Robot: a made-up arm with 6 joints. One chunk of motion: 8 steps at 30 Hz.
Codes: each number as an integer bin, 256 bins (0 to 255) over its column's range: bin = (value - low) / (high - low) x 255, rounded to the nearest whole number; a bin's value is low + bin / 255 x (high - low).
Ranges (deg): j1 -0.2..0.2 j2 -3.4..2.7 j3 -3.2..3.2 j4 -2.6..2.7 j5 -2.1..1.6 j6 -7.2..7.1
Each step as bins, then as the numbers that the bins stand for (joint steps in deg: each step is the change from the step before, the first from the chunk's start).
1 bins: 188 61 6 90 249 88
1 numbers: 0.095 -1.941 -3.049 -0.729 1.513 -2.265
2 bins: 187 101 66 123 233 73
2 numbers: 0.093 -0.984 -1.544 -0.044 1.281 -3.106
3 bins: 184 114 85 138 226 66
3 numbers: 0.089 -0.673 -1.067 0.268 1.179 -3.499
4 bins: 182 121 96 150 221 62
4 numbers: 0.085 -0.505 -0.791 0.518 1.107 -3.723
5 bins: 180 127 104 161 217 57
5 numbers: 0.082 -0.362 -0.590 0.746 1.049 -4.004
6 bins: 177 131 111 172 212 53
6 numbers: 0.078 -0.266 -0.414 0.975 0.976 -4.228
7 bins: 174 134 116 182 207 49
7 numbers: 0.073 -0.195 -0.289 1.183 0.904 -4.452
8 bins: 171 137 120 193 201 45
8 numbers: 0.068 -0.123 -0.188 1.411 0.816 -4.676
